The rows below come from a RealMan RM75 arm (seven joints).
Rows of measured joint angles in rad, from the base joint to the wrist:
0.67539, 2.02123, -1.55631, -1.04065, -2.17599, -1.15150, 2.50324
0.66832, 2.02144, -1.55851, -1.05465, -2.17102, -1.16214, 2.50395
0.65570, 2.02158, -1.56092, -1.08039, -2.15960, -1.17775, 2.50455
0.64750, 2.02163, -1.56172, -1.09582, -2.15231, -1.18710, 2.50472
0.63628, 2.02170, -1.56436, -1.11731, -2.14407, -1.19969, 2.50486
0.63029, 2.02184, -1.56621, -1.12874, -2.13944, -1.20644, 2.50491
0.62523, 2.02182, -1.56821, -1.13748, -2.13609, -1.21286, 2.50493
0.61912, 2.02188, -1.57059, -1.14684, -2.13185, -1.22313, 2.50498
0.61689, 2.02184, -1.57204, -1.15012, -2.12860, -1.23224, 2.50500
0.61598, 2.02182, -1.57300, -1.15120, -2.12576, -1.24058, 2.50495
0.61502, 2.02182, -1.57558, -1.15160, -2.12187, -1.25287, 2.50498
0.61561, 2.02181, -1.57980, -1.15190, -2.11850, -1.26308, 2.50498
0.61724, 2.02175, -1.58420, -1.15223, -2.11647, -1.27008, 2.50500
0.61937, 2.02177, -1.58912, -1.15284, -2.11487, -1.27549, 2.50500
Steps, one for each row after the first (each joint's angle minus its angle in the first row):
-0.00707, 0.00021, -0.00220, -0.01400, 0.00497, -0.01064, 0.00071
-0.01969, 0.00035, -0.00461, -0.03974, 0.01639, -0.02625, 0.00131
-0.02789, 0.00040, -0.00541, -0.05517, 0.02368, -0.03560, 0.00148
-0.03911, 0.00047, -0.00805, -0.07666, 0.03192, -0.04819, 0.00162
-0.04510, 0.00061, -0.00990, -0.08809, 0.03655, -0.05494, 0.00167
-0.05016, 0.00059, -0.01190, -0.09683, 0.03990, -0.06136, 0.00169
-0.05627, 0.00065, -0.01428, -0.10619, 0.04414, -0.07163, 0.00174
-0.05850, 0.00061, -0.01573, -0.10947, 0.04739, -0.08074, 0.00176
-0.05941, 0.00059, -0.01669, -0.11055, 0.05023, -0.08908, 0.00171
-0.06037, 0.00059, -0.01927, -0.11095, 0.05412, -0.10137, 0.00174
-0.05978, 0.00058, -0.02349, -0.11125, 0.05749, -0.11158, 0.00174
-0.05815, 0.00052, -0.02789, -0.11158, 0.05952, -0.11858, 0.00176
-0.05602, 0.00054, -0.03281, -0.11219, 0.06112, -0.12399, 0.00176

